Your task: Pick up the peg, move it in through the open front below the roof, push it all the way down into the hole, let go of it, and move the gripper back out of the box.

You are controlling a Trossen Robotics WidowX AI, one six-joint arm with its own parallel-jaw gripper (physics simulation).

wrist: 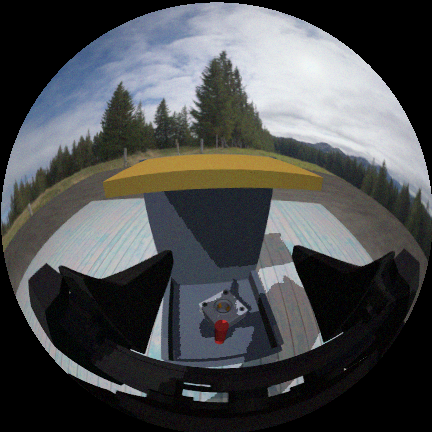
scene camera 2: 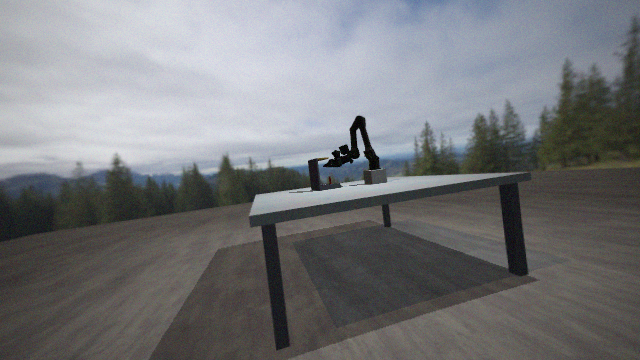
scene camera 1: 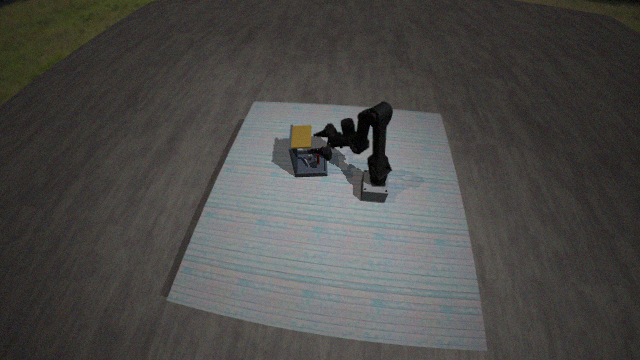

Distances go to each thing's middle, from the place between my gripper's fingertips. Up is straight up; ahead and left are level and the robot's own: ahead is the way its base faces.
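There's the dark back wall (wrist: 215, 235), and that's 100 mm ahead of my hand, 10 mm to the left of it and 50 mm below it. The yellow roof (wrist: 192, 171) is 50 mm ahead of my hand, again 10 mm to the left of it, and 50 mm above it.
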